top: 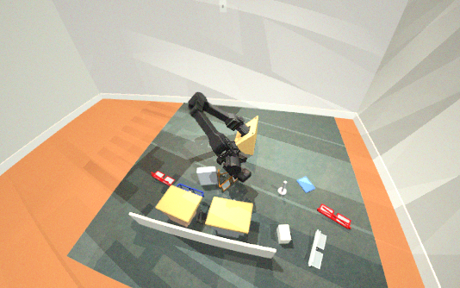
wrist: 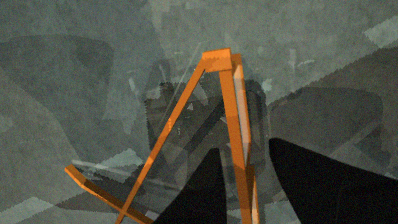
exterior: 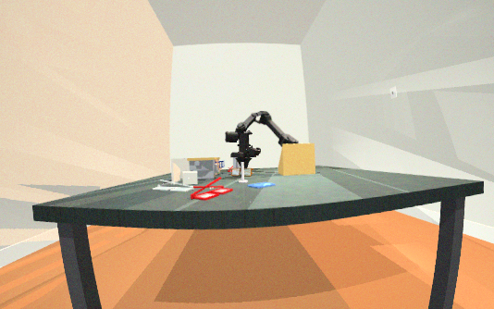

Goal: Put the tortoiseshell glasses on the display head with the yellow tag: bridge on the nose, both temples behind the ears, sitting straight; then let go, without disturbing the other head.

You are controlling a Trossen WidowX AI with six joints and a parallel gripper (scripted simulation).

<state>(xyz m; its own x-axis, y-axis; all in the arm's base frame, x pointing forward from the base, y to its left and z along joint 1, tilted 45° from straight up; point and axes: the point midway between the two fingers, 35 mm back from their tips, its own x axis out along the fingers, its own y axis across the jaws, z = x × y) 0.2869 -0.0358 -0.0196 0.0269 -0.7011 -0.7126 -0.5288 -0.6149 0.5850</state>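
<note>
Now: gripper tip 10 mm short of the white stand, 250 mm to the right of it and 10 mm above it. From my gripper tip the other things lie so: long white bar: 330 mm ahead, 70 mm to the right, 20 mm above; then grey head: 200 mm ahead, 40 mm to the left, 30 mm above; then grey block: 40 mm ahead, 130 mm to the right, 30 mm above.
</note>
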